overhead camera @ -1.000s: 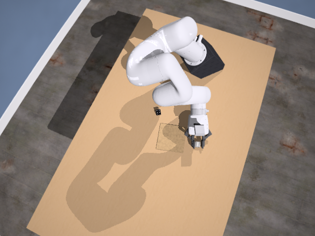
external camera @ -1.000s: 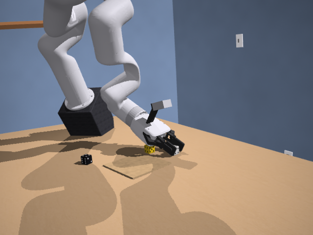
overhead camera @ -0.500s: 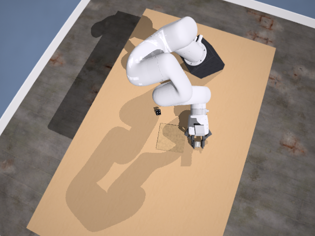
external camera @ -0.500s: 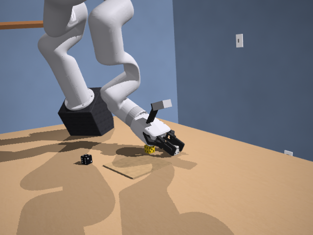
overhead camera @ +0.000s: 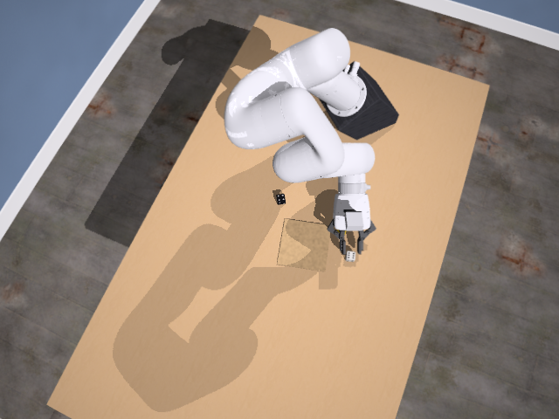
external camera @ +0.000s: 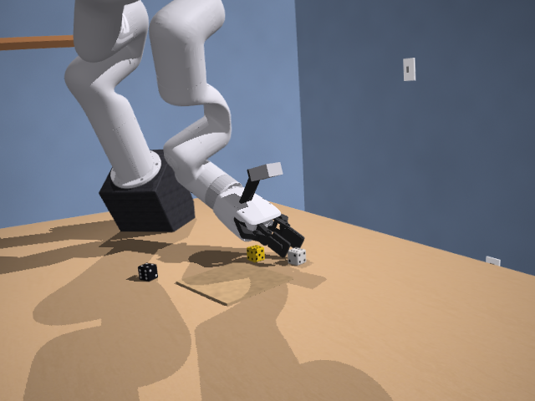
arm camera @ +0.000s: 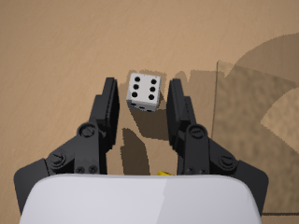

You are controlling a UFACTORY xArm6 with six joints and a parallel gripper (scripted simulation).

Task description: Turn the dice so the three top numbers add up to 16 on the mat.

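Right now my hand is 20 mm short of the white die, 20 mm above it and 10 mm to the right of it. Round my hand: tan mat (130 mm to the right, 40 mm below, 30 mm ahead); yellow die (40 mm to the right, 40 mm behind, 20 mm below); black die (240 mm to the right, 70 mm behind, 20 mm below).
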